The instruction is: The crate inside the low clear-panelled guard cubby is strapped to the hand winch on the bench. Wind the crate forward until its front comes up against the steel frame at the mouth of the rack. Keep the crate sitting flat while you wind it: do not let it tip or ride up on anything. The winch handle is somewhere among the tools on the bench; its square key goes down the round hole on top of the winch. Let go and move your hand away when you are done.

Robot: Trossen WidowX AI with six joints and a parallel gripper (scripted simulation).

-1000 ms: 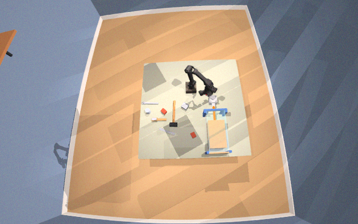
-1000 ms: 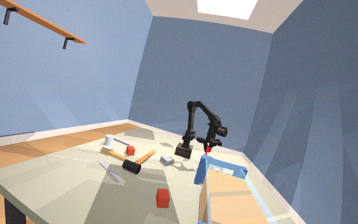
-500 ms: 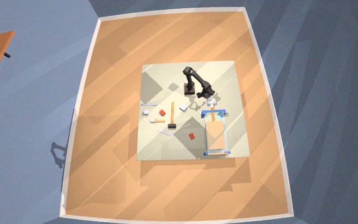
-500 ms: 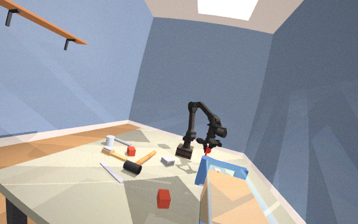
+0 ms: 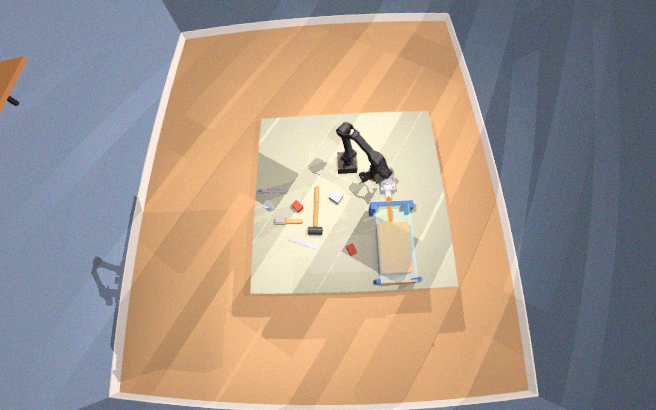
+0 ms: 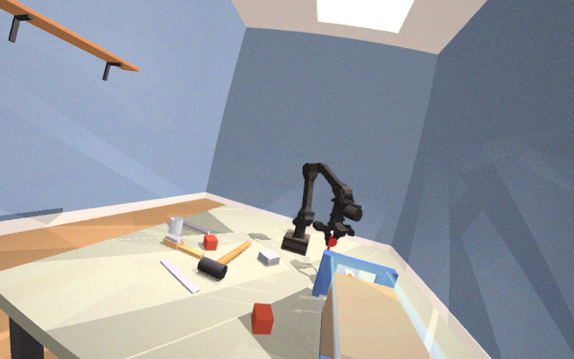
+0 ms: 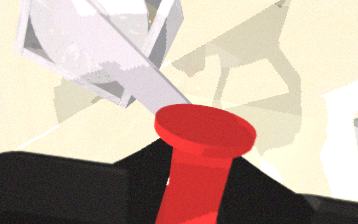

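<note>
The blue steel frame is 190 mm ahead of my gripper tip, 100 mm to the left of it and 10 mm below it. The rest, counted from my gripper tip: white hand winch 10 mm ahead, 90 mm to the left, 80 mm below; crank arm 10 mm ahead, 40 mm to the left, 10 mm below; red knob 20 mm above.
</note>
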